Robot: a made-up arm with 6 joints. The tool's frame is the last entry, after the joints.
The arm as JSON. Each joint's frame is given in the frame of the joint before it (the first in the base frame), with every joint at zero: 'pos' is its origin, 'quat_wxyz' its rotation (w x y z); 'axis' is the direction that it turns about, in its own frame. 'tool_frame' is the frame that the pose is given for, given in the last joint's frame.
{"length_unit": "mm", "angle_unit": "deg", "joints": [
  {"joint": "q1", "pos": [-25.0, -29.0, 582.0], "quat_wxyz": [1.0, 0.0, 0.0, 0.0], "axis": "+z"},
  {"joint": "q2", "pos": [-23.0, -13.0, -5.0], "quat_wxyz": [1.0, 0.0, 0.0, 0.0], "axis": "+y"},
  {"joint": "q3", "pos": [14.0, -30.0, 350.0], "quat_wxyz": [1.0, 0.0, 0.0, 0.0], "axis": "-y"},
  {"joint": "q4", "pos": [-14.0, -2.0, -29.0], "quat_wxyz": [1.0, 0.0, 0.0, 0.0], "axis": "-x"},
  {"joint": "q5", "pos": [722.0, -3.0, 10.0], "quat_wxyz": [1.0, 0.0, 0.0, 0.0], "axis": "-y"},
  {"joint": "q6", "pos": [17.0, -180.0, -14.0], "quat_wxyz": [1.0, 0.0, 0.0, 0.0], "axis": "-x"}
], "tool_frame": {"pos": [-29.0, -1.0, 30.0], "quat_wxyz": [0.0, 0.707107, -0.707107, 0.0]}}
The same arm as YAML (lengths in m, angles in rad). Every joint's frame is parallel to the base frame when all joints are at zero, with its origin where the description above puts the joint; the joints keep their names.
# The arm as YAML. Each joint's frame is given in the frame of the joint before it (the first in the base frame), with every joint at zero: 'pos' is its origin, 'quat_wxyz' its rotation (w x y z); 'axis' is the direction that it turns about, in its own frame. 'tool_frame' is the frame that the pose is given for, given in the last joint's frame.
length_unit: m
angle_unit: rad
joints:
  - joint: q1
    pos: [-0.025, -0.029, 0.582]
    quat_wxyz: [1.0, 0.0, 0.0, 0.0]
    axis: [0.0, 0.0, 1.0]
  - joint: q2
    pos: [-0.023, -0.013, -0.005]
    quat_wxyz: [1.0, 0.0, 0.0, 0.0]
    axis: [0.0, 1.0, 0.0]
  - joint: q3
    pos: [0.014, -0.03, 0.35]
    quat_wxyz: [1.0, 0.0, 0.0, 0.0]
    axis: [0.0, -1.0, 0.0]
  - joint: q4
    pos: [-0.014, -0.002, -0.029]
    quat_wxyz: [1.0, 0.0, 0.0, 0.0]
    axis: [-1.0, 0.0, 0.0]
  - joint: q5
    pos: [0.722, -0.003, 0.01]
    quat_wxyz: [1.0, 0.0, 0.0, 0.0]
    axis: [0.0, -1.0, 0.0]
  - joint: q6
    pos: [0.017, -0.18, -0.014]
    quat_wxyz: [1.0, 0.0, 0.0, 0.0]
    axis: [-1.0, 0.0, 0.0]
tool_frame:
  pos: [-0.029, -0.001, 0.03]
  quat_wxyz: [0.0, 0.707107, -0.707107, 0.0]

